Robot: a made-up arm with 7 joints.
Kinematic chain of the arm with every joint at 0, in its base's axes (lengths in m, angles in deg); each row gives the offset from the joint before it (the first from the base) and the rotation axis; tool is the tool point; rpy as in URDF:
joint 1: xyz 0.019 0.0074 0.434 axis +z
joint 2: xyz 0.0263 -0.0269 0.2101 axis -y
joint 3: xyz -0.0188 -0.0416 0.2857 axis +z
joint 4: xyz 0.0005 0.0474 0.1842 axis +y
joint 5: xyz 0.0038 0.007 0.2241 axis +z
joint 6: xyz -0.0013 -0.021 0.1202 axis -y
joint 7: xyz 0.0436 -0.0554 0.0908 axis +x
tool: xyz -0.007 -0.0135 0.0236 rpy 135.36 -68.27 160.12
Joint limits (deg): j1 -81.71..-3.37 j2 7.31..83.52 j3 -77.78..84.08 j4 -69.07..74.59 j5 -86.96..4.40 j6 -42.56..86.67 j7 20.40..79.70
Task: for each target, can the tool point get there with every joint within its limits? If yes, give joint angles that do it. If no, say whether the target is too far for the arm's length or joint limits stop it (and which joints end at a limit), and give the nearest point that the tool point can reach.
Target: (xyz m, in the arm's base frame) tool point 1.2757 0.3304 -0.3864
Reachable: no: too far | nearest point 0.2391 0.5878 0.4093 | short by 1.332 m
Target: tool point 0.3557 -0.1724 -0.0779
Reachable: no: joint limits stop it (at a limit: joint 1, joint 2, joint 4, joint 6, joint 7) | nearest point 0.0806 0.5122 0.3177 | short by 0.837 m
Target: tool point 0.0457 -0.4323 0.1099
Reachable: no: joint limits stop it (at a limit: joint 1, joint 2, joint 4, joint 6, joint 7) | nearest point -0.4860 -0.2760 0.3445 | short by 0.602 m
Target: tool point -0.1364 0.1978 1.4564
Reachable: yes | joints -55.23 34.26 24.60 29.29 -15.73 -20.24 27.08
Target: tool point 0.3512 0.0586 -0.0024
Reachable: no: joint limits stop it (at a limit: joint 1, joint 2, joint 4, joint 6, joint 7) | nearest point 0.1043 0.5143 0.3314 | short by 0.617 m
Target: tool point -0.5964 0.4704 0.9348
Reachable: yes | joints -45.73 42.84 17.83 -38.42 -69.16 45.80 36.43
